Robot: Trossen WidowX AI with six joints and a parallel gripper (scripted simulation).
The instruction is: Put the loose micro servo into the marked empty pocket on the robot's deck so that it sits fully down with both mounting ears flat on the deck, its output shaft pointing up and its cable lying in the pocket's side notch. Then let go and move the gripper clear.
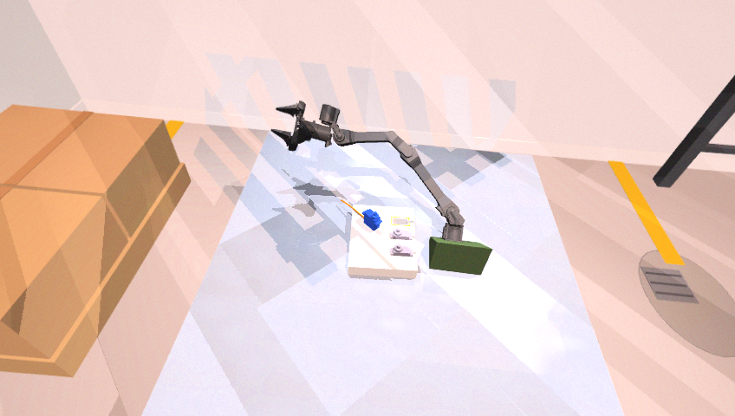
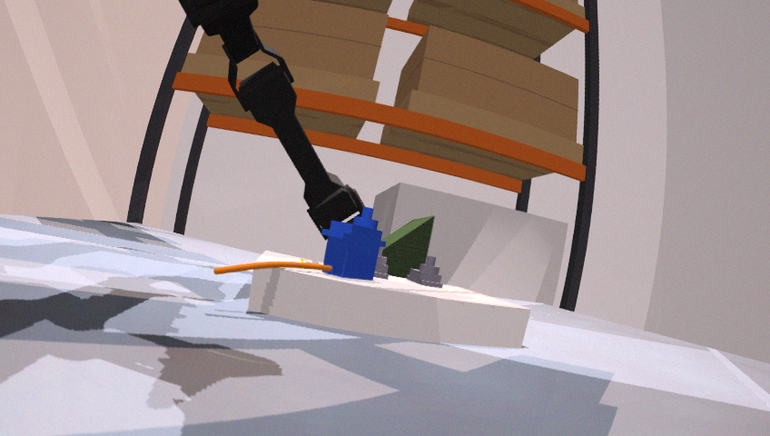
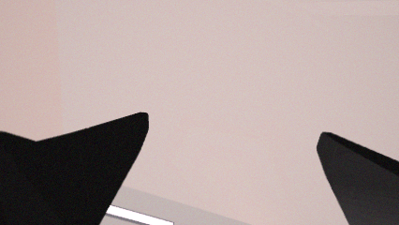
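Right now the pale deck is 400 mm behind my gripper tip, 330 mm below it and 220 mm to the left of it.
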